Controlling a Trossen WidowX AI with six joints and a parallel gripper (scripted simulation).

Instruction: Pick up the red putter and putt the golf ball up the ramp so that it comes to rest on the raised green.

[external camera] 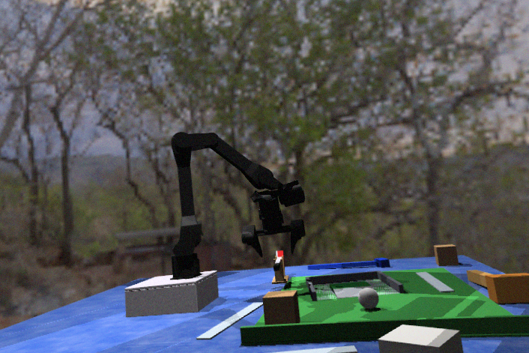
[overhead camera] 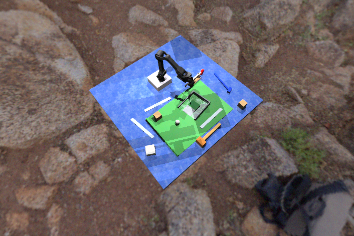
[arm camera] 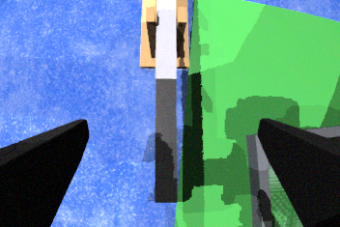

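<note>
My gripper tip is now 120 mm to the right of the tan stand, 60 mm above it and 30 mm past it. From my gripper tip the other things lie so: green mat: 280 mm ahead, 170 mm to the right, 90 mm below; then blue putter: 340 mm to the left, 160 mm ahead, 80 mm below; then white golf ball: 320 mm to the right, 300 mm ahead, 70 mm below.
</note>
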